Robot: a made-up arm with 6 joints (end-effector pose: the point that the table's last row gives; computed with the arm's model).
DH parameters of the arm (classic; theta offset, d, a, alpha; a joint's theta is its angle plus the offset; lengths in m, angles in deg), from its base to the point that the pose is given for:
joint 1: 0 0.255 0 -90
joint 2: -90 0 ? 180
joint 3: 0 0 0 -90
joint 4: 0 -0.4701 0 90
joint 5: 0 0.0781 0 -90
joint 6: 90 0 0 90
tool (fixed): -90 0 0 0
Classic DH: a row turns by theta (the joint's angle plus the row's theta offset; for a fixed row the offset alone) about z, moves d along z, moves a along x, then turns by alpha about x.
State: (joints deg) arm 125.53 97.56 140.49 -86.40 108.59 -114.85
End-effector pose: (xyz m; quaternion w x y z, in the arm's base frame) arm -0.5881 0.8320 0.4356 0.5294 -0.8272 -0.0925 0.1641
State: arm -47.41 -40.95 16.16 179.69 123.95 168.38
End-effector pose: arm -0.0481 0.1677 1.1235 0.7390 0.2977 0.4680 -0.3824
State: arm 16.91 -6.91 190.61 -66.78 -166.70 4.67
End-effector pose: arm -0.5128 -0.1881 0.8044 0.7777 -0.5435 -0.3041 0.0860
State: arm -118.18 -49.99 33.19 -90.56 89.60 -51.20
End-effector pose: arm 0.1645 0.3054 1.1156 0.0926 -0.2196 -0.8995 0.3662
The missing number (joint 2, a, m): 0.627
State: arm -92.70 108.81 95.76 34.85 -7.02 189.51
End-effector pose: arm -0.1140 -1.0574 -0.0098 0.1405 0.6505 -0.6392 -0.3854
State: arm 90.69 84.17 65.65 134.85 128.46 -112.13
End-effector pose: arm -0.0682 1.0864 0.2219 0.2976 0.3721 -0.4188 -0.7730
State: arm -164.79 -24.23 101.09 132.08 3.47 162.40
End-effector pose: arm 0.5699 0.1007 1.1768 0.5344 -0.6949 -0.3363 -0.3443
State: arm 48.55 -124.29 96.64 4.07 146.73 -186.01
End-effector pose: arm -0.5172 -0.7033 -0.4104 0.1004 -0.8961 -0.4315 -0.0266
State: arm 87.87 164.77 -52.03 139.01 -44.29 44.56
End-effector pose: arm -0.0679 -0.2400 -0.1094 0.8385 -0.0964 0.0573 -0.5333
